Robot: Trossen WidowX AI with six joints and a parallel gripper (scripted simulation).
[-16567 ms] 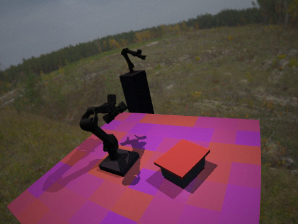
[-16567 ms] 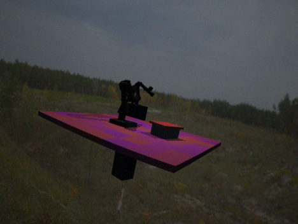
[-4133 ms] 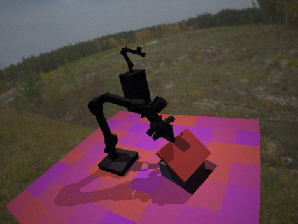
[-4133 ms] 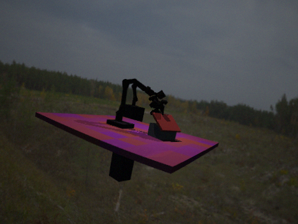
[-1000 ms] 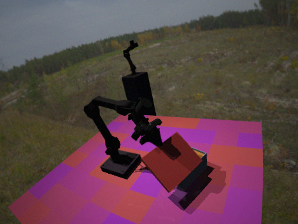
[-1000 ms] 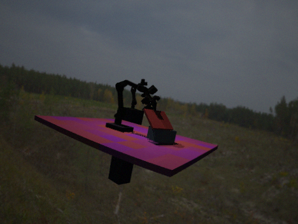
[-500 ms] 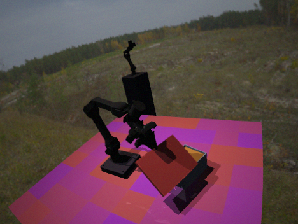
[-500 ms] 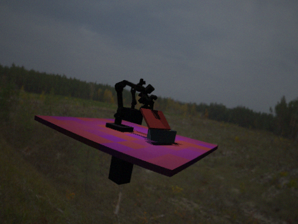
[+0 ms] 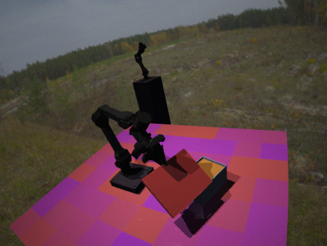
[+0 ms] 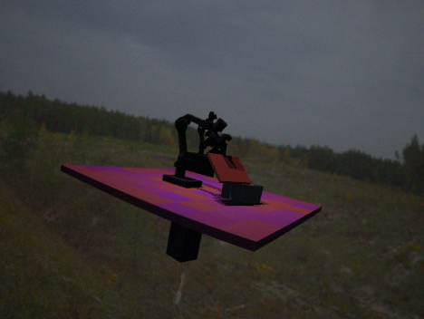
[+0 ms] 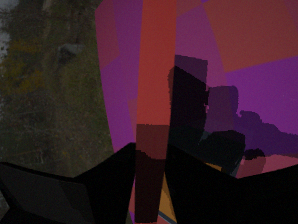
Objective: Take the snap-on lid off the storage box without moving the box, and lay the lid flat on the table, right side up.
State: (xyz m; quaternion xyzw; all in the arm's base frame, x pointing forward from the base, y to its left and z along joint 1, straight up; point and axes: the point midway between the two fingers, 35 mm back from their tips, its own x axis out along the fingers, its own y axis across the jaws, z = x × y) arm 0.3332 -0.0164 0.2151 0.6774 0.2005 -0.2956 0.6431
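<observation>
My gripper tip is 7 cm short of the red lid, 5 cm above it and 1 cm to the left of it. From my gripper tip the other things lie so: dark grey storage box: 18 cm below, 15 cm to the left, 7 cm ahead.
</observation>
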